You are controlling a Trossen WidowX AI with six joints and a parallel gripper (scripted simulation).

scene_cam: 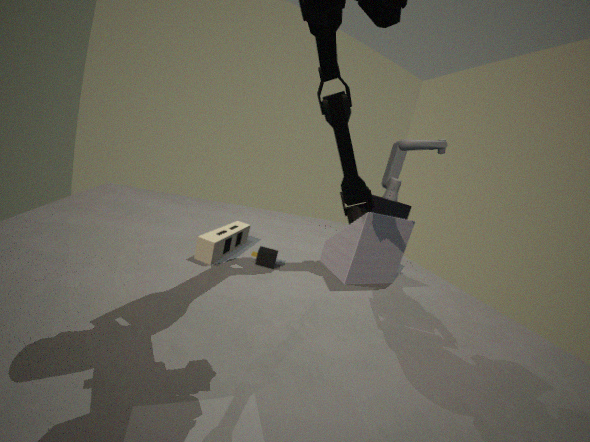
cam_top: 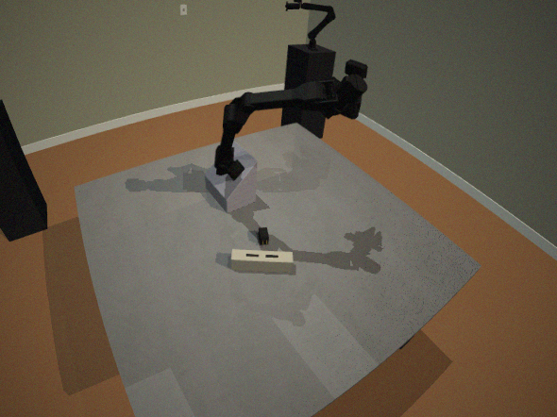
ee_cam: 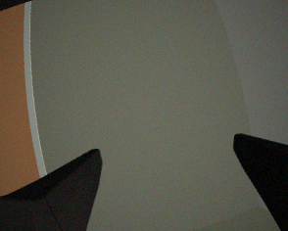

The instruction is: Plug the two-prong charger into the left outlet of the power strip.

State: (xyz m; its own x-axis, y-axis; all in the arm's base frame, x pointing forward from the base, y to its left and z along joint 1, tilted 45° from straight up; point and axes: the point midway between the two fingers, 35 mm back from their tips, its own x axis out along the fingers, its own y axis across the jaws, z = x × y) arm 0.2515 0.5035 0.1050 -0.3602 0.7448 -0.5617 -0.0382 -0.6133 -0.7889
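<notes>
Now: gripper tip 540 mm above the black two-prong charger and 340 mm to the left of it.
</notes>
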